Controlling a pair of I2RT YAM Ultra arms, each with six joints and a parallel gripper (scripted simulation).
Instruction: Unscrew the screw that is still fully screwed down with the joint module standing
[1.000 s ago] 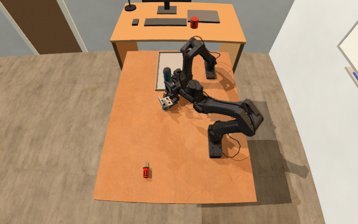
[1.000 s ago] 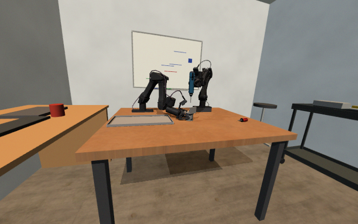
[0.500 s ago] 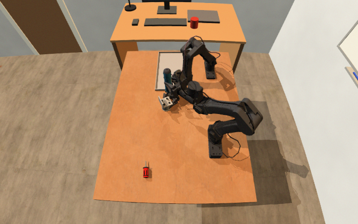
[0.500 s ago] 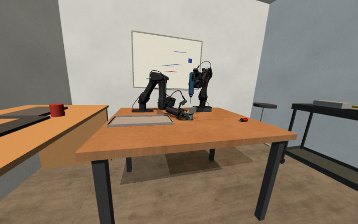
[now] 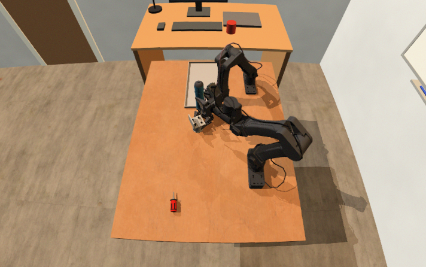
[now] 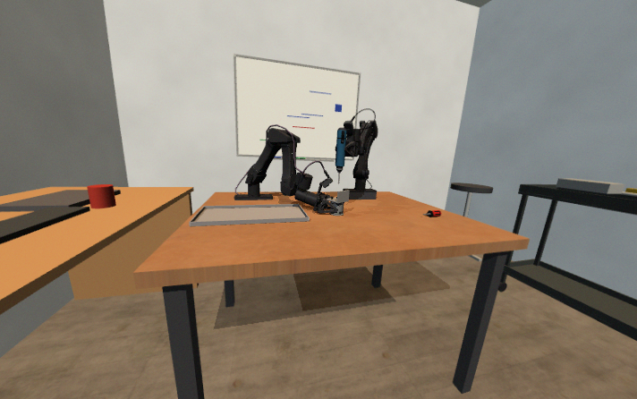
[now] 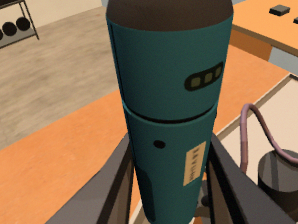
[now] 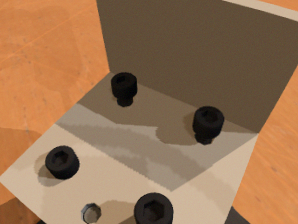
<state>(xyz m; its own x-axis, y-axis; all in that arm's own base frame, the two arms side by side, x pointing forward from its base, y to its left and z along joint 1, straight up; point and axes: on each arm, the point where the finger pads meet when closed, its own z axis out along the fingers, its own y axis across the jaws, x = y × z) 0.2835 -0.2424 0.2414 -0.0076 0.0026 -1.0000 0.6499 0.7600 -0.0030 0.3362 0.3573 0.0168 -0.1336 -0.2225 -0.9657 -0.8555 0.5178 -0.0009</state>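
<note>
Right now my right hand is 5 cm below the l-shaped bracket. Round my right hand: small red screwdriver: 43 cm to the left, 8 cm ahead, 1 cm below; then grey bit: 13 cm above, 3 cm behind, 1 cm to the left; then grey tray: 36 cm to the right, 2 cm below.
</note>
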